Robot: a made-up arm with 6 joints.
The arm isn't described. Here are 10 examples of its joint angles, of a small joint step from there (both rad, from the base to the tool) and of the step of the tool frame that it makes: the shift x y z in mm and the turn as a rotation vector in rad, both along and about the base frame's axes.
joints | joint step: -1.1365 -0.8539 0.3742 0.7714 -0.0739 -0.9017 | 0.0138 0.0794 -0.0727 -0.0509 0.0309 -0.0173
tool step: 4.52 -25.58 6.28 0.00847 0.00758 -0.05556
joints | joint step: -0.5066 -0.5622 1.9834 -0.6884 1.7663 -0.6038 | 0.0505 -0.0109 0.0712 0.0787 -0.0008 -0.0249
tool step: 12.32 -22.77 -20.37 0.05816 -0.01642 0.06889
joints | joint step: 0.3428 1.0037 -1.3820 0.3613 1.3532 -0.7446 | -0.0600 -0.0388 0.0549 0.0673 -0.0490 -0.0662
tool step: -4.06 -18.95 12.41 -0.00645 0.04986 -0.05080
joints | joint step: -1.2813 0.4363 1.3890 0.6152 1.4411 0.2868 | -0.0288 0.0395 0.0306 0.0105 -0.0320 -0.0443
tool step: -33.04 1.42 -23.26 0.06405 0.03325 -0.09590
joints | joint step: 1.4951 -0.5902 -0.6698 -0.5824 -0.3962 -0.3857 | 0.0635 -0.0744 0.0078 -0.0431 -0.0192 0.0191
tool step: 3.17 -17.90 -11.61 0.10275 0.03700 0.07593
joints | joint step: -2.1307 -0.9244 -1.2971 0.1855 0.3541 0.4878 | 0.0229 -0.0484 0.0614 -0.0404 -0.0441 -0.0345
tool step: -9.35 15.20 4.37 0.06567 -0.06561 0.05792
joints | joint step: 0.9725 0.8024 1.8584 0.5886 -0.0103 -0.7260 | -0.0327 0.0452 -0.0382 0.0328 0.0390 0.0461
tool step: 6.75 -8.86 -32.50 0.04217 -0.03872 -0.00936
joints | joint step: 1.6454 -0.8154 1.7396 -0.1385 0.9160 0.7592 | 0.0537 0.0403 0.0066 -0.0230 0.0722 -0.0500
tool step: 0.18 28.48 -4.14 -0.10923 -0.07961 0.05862
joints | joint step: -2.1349 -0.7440 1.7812 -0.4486 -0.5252 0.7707 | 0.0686 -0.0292 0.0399 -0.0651 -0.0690 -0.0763
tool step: 2.05 -1.07 -18.14 -0.00892 -0.10918 0.01261
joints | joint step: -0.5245 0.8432 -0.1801 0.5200 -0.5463 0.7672 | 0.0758 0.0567 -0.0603 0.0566 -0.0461 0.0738
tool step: 32.98 34.88 -13.45 0.07432 -0.07903 0.09600
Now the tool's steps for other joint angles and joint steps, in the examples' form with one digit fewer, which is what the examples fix.
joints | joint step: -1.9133 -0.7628 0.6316 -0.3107 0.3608 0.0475 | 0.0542 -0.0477 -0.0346 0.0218 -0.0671 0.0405
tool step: -5.2 4.9 -1.6 -0.1188 0.0314 0.1399
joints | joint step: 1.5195 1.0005 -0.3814 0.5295 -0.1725 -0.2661 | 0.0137 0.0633 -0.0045 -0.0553 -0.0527 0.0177
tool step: -12.8 7.3 -24.8 -0.0833 0.0573 -0.0260
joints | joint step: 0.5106 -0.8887 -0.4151 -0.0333 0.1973 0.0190 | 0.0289 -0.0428 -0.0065 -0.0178 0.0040 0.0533
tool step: -14.1 -16.0 -10.8 0.0554 -0.0858 0.0196
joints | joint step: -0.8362 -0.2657 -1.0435 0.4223 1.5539 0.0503 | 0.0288 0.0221 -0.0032 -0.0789 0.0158 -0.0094
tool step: -4.3 -23.9 0.6 0.0837 -0.0482 0.0073
